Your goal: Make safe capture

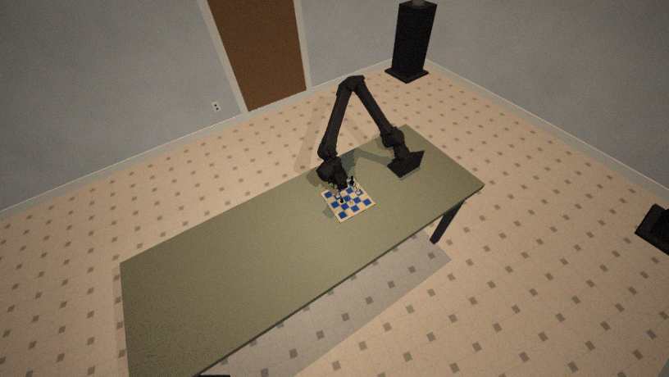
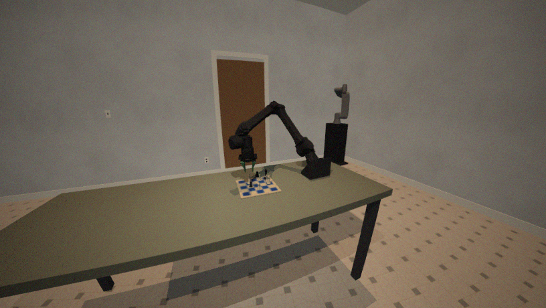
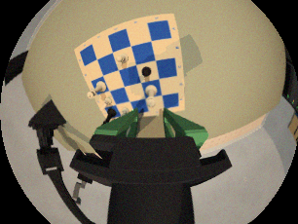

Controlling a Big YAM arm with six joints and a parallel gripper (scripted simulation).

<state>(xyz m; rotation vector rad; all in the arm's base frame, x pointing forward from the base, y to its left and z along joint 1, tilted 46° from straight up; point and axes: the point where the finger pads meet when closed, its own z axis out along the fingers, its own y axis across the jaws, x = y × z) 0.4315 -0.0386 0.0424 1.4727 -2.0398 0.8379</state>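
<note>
The white chess piece is 50 mm below my hand. Round my hand: blue-and-cream chessboard: 80 mm below, 50 mm to the left, 30 mm behind.
</note>
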